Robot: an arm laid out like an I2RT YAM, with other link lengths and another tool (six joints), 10 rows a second.
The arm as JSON. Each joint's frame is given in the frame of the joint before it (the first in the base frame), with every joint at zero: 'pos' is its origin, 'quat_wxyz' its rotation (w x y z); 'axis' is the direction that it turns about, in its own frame. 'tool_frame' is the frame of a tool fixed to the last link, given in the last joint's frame.
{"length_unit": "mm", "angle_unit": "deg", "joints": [
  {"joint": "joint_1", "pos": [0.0, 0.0, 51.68], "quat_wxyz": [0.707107, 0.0, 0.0, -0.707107], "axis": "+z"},
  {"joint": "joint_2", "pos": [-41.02, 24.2, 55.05], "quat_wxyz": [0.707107, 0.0, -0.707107, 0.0], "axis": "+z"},
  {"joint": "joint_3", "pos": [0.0, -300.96, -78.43], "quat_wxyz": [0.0, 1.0, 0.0, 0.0], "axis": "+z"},
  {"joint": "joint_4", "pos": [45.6, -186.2, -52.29], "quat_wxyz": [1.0, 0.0, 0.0, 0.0], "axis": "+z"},
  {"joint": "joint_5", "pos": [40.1, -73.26, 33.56], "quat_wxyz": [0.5, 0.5, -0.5, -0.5], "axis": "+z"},
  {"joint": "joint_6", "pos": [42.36, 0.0, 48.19], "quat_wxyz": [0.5, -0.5, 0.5, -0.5], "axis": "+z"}
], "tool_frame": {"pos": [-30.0, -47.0, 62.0], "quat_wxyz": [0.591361, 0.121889, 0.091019, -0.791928]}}
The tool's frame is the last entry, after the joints.
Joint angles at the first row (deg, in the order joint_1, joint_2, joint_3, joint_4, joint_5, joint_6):
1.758, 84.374, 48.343, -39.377, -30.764, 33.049
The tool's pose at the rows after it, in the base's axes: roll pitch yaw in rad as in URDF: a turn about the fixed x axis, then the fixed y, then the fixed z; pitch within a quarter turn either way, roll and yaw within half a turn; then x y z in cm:
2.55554, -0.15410, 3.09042, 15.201, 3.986, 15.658
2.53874, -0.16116, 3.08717, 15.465, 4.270, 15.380
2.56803, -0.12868, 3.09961, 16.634, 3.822, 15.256
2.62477, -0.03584, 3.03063, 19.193, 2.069, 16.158
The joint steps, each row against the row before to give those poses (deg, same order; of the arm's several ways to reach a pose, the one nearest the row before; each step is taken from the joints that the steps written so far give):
0.001, 0.614, -0.614, 1.314, 0.008, 0.083
0.263, 0.876, -0.533, 1.589, -0.797, 0.971
-0.350, 1.584, 1.832, 0.439, 1.400, -2.018
-3.495, 0.615, 4.824, 0.348, 3.514, -1.058

